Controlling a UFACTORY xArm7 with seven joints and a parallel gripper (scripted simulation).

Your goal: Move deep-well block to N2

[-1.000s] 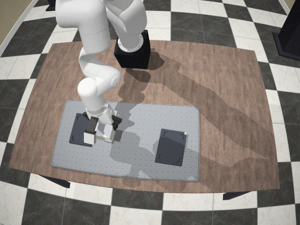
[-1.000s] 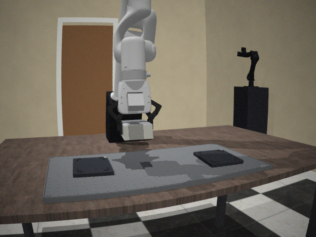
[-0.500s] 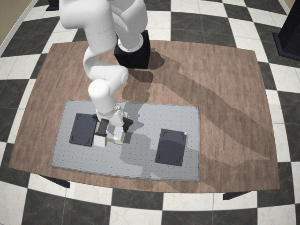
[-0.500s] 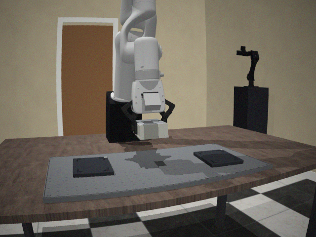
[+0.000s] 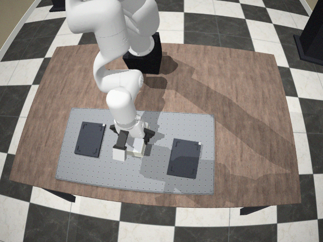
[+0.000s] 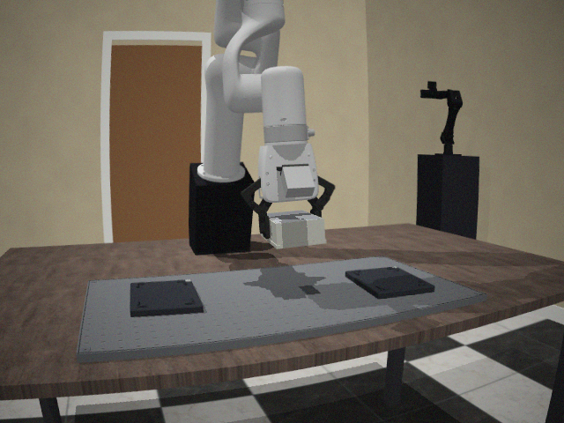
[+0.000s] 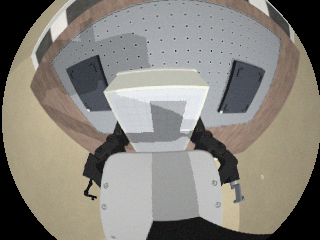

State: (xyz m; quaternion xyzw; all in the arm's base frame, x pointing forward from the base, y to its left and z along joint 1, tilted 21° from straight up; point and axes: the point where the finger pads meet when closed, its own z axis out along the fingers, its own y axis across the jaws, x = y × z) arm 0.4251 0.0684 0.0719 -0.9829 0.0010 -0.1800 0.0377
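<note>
My gripper is now 200 mm to the right of the plate nest N2, 110 mm above it and 10 mm short of it. Round my hand: 96-well deep-well block: right at my hand; then plate nest N1: 230 mm to the right, 110 mm below, 10 mm behind.
</note>
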